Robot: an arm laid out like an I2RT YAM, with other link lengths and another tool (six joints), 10 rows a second.
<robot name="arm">
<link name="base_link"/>
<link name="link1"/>
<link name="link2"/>
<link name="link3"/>
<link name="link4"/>
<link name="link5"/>
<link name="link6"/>
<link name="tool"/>
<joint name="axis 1" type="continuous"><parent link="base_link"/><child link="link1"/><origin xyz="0 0 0.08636" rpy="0 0 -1.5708"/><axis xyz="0 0 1"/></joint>
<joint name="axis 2" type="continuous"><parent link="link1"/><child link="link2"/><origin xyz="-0.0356 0.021 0.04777" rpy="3.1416 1.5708 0"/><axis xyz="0 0 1"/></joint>
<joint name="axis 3" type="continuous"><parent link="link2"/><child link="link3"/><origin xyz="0 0.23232 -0.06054" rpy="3.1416 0 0"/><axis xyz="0 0 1"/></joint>
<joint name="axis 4" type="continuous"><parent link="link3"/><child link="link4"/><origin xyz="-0.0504 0.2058 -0.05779" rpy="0 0 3.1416"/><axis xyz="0 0 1"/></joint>
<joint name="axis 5" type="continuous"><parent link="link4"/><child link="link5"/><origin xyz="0.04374 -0.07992 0.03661" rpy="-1.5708 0 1.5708"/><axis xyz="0 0 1"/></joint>
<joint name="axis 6" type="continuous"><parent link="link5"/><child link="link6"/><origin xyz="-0.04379 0 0.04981" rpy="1.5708 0 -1.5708"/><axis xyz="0 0 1"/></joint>
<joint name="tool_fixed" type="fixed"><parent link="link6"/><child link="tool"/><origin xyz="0.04 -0.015 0.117" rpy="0.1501 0 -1.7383"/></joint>
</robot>
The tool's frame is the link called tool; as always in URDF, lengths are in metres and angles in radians. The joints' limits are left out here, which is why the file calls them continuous.
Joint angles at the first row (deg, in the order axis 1, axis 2, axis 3, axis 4, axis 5, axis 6):
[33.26 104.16 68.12 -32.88 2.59 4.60]
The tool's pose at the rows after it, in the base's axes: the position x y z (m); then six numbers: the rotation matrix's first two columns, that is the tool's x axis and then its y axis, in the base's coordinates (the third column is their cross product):
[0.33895 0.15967 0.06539 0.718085 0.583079 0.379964 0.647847 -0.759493 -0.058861]
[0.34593 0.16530 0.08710 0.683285 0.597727 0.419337 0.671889 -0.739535 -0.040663]
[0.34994 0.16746 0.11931 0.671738 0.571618 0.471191 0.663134 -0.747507 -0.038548]
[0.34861 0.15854 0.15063 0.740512 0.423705 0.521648 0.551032 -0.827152 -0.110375]
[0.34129 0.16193 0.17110 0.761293 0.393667 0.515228 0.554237 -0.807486 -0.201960]
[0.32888 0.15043 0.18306 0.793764 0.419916 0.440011 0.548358 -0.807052 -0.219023]
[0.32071 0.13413 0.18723 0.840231 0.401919 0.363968 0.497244 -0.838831 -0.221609]
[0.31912 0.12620 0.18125 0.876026 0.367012 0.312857 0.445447 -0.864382 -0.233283]
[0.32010 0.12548 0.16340 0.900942 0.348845 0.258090 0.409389 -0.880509 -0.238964]
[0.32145 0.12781 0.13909 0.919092 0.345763 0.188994 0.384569 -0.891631 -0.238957]
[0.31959 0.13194 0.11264 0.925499 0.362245 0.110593 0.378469 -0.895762 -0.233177]
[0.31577 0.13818 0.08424 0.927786 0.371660 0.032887 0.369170 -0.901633 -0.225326]
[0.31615 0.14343 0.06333 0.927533 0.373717 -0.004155 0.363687 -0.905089 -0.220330]
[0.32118 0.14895 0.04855 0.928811 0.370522 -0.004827 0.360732 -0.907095 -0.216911]
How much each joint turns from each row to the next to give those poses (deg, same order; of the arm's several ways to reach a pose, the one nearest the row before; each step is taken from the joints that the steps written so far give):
[-0.01 -0.48 0.59 0.54 0.13 -0.39]
[0.07 -1.86 2.38 -1.59 -0.02 -1.75]
[-0.02 -3.15 3.45 -3.35 0.02 0.87]
[-0.88 -3.21 4.13 -4.57 -0.17 8.53]
[-1.37 -1.07 5.49 -6.68 -5.66 0.92]
[-1.29 1.00 7.19 -11.17 -1.58 -1.49]
[-1.40 1.84 5.46 -8.33 0.55 0.92]
[-1.03 2.12 2.13 -2.95 -0.02 1.77]
[-0.15 3.04 -0.11 0.00 0.02 1.44]
[0.24 4.35 0.00 0.35 -0.02 0.87]
[0.74 4.70 0.00 0.13 -0.03 0.07]
[1.25 5.07 0.00 0.63 0.05 0.83]
[0.74 3.71 0.00 1.62 0.02 0.63]
[0.46 2.58 0.00 2.56 0.20 0.66]

